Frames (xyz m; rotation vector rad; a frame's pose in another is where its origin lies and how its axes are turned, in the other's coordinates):
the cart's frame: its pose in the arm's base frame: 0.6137 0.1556 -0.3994 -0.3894 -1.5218 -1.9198
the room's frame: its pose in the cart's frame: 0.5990 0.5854 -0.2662 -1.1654 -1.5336 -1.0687
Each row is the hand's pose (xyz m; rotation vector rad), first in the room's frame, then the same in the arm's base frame.
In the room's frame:
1: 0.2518 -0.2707 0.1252 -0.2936 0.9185 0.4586
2: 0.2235 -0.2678 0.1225 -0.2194 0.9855 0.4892
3: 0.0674 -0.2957 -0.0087 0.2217 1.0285 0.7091
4: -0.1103 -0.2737 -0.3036 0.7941 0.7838 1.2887
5: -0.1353 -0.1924 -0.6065 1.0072 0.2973 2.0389
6: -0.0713 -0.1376 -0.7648 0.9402 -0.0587 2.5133
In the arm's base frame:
1: 0.8760 -0.0853 0.2758 0.0901 0.6108 2.3394
2: 0.8698 -0.1117 0.2669 0.0883 0.7089 2.3955
3: 0.7734 -0.2170 0.1186 0.4351 1.0514 2.6347
4: 0.5174 -0.3090 -0.0936 -1.0335 -0.8890 -2.4025
5: 0.2301 -0.2680 -0.2150 -1.1882 -0.1572 -1.7912
6: 0.0783 -0.1768 -0.2435 -1.1163 0.3128 -1.4469

